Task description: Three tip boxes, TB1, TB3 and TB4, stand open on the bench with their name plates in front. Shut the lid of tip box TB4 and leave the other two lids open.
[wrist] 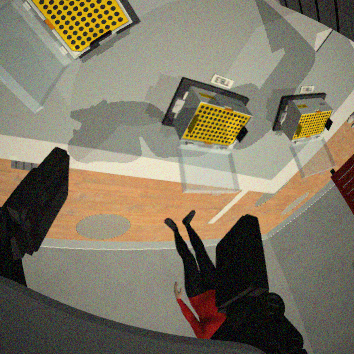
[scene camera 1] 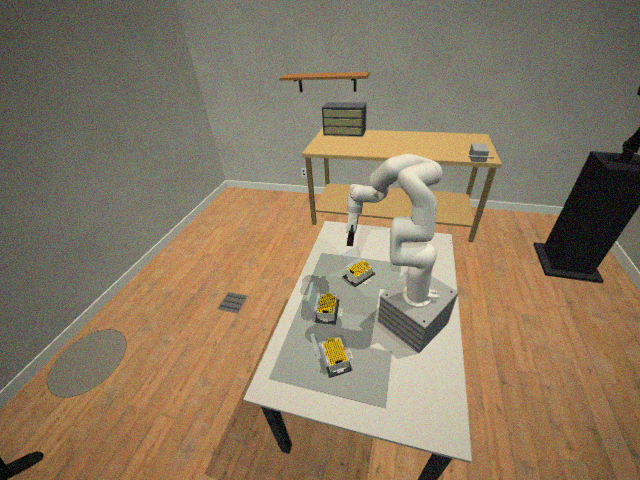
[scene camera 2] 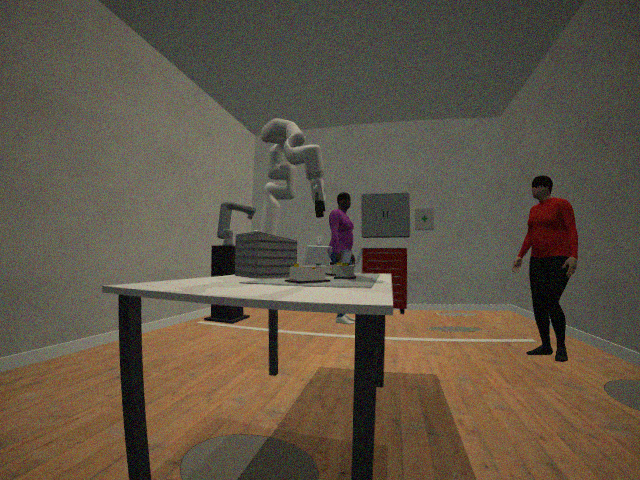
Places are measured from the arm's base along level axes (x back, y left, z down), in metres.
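Pixels of known places: gripper, fingertip midpoint: (wrist: 150, 203) (scene camera 1: 350, 243) (scene camera 2: 321, 214); arm's base, link origin: (scene camera 1: 417, 295) (scene camera 2: 267, 237).
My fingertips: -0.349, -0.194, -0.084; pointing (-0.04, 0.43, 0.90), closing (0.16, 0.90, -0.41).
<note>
Ahead of a thing's pixels: the offset from my fingertips to its top centre, as dx, dy, dz. "pt": to the spot under its first point. Level surfaces: height alone.
Tip box TB4 {+0.037, -0.070, +0.215} (scene camera 1: 359, 272) (scene camera 2: 308, 273) (wrist: 82, 22) stands at the bench end nearest the gripper; its plate does not show in the wrist view, so I tell it by the other two. Its clear lid {pt -0.021, -0.125, +0.178} (scene camera 2: 317, 254) (wrist: 30, 65) is open. TB3 {-0.071, +0.219, +0.215} (scene camera 1: 326, 307) (wrist: 215, 122) stands in the middle, its lid {pt -0.143, +0.233, +0.189} (wrist: 209, 170) open. TB1 {+0.034, +0.466, +0.215} (scene camera 1: 334, 353) (wrist: 312, 122) stands farthest from the gripper, its lid (wrist: 312, 157) open. My gripper (scene camera 1: 350, 243) (scene camera 2: 320, 214) (wrist: 150, 203) is open and empty, above the bench beyond TB4, touching no box.
The boxes stand on a grey mat {dz +0.289} (scene camera 1: 361, 390) on the white bench {dz +0.292} (scene camera 1: 429, 403). The arm's grey base block (scene camera 1: 413, 322) (scene camera 2: 264, 255) stands beside the mat. A person in red (scene camera 2: 553, 227) (wrist: 202, 310) and one in purple (scene camera 2: 341, 229) stand away from the bench.
</note>
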